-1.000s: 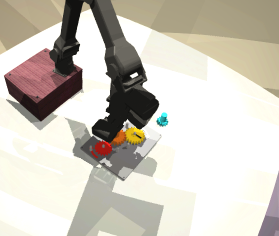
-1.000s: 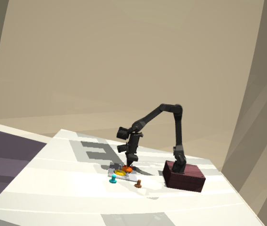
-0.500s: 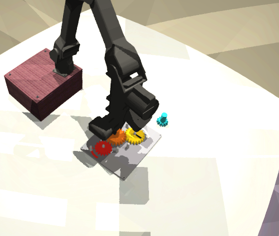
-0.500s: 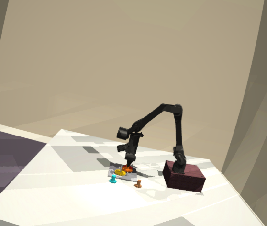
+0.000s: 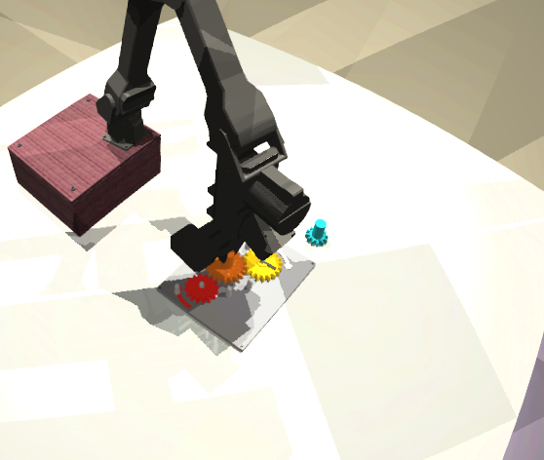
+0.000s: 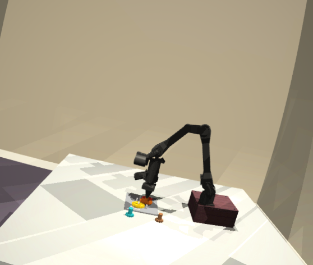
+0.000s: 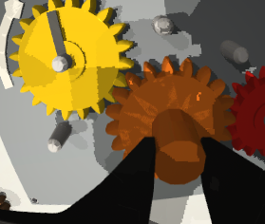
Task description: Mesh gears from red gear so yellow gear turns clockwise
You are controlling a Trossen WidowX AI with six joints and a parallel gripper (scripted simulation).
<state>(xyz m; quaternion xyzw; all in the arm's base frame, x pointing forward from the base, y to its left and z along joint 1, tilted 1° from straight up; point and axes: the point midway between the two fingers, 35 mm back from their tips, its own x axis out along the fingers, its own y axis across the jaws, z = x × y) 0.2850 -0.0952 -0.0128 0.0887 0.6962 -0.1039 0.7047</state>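
Right now the orange gear is 1 cm below my gripper tip. The rest, counted from my gripper tip: yellow gear (4 cm ahead, 4 cm to the left, 3 cm below); white arrow (6 cm ahead, 7 cm to the left, 4 cm below); red gear (1 cm behind, 5 cm to the right, 3 cm below).
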